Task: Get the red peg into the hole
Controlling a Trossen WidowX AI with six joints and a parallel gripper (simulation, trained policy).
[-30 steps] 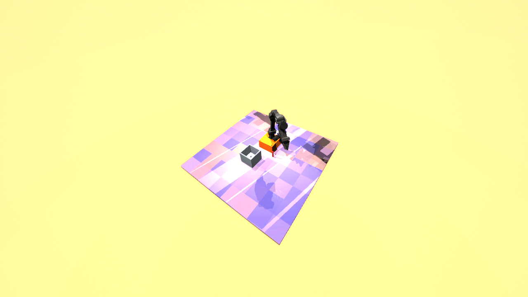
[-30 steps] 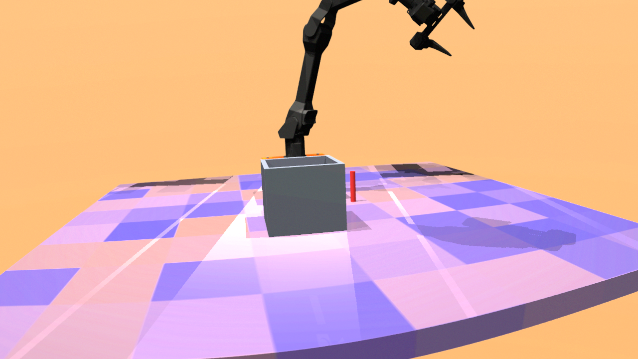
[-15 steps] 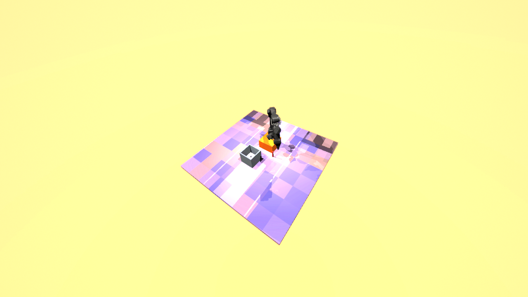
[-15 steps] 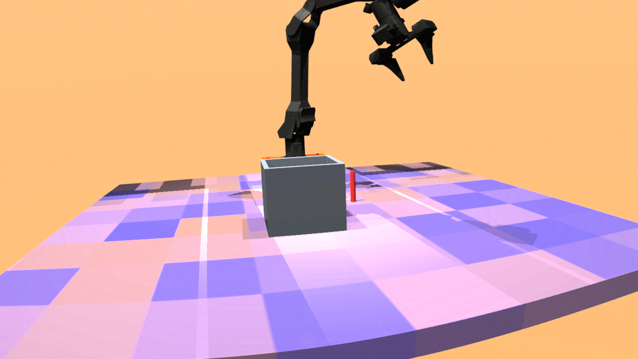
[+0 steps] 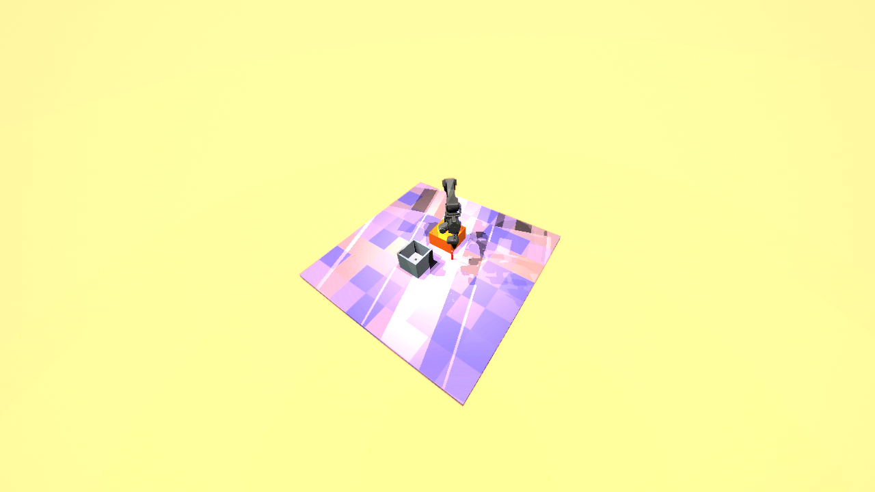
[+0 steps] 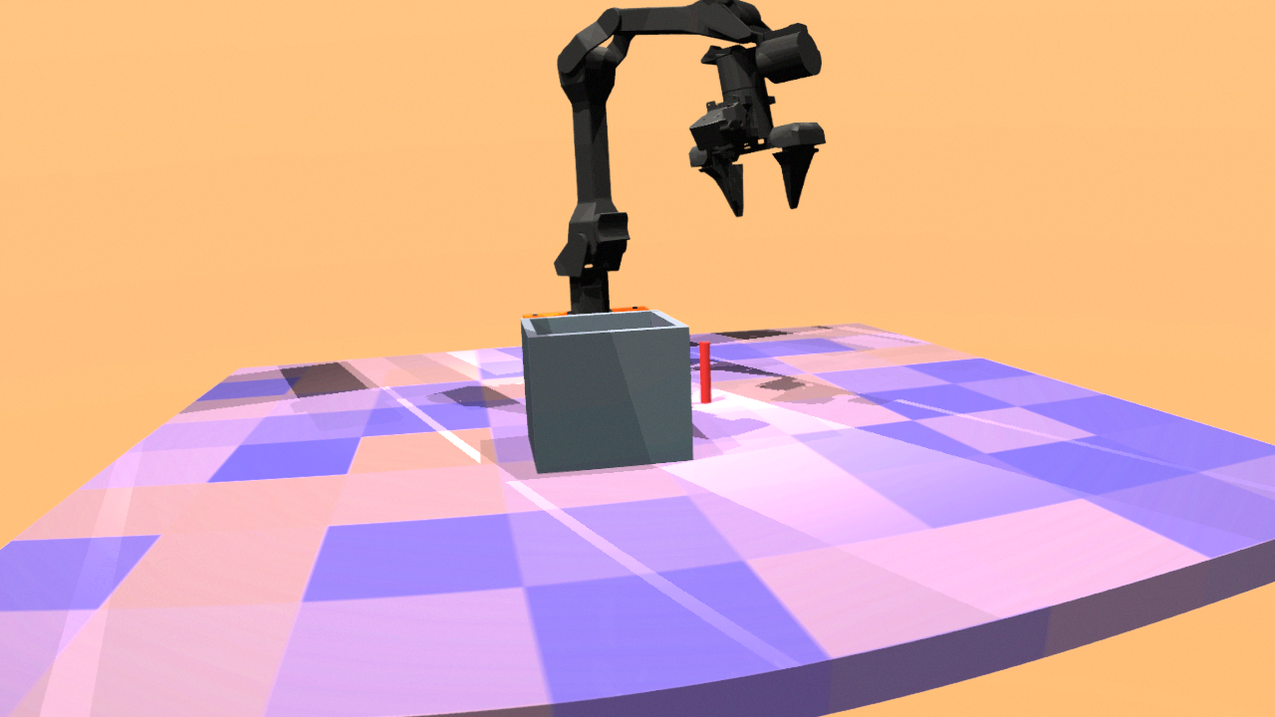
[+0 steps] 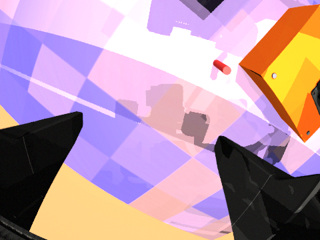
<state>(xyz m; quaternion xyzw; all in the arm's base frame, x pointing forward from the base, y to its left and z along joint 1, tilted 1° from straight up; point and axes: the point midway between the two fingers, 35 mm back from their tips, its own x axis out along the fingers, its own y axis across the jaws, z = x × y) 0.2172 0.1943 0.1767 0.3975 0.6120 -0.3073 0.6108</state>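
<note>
My gripper tip is 6 cm past the red peg, 7 cm to the left of it and 21 cm above it.
</note>
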